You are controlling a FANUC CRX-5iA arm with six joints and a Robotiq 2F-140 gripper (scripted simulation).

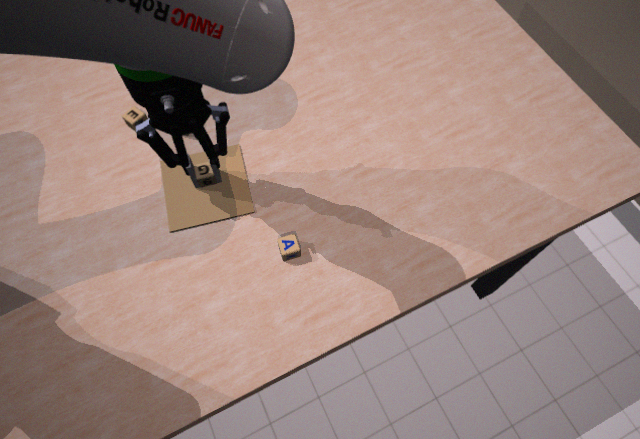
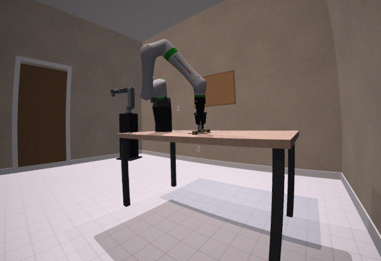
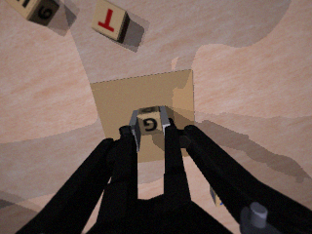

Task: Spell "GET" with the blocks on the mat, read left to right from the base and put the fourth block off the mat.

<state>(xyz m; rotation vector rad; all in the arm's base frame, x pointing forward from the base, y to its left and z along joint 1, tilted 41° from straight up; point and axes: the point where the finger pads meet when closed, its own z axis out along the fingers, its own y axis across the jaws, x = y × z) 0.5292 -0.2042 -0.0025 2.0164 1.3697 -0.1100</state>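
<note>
The tan mat lies 1 cm behind my hand, 1 cm to the right of it and 4 cm below it.
</note>
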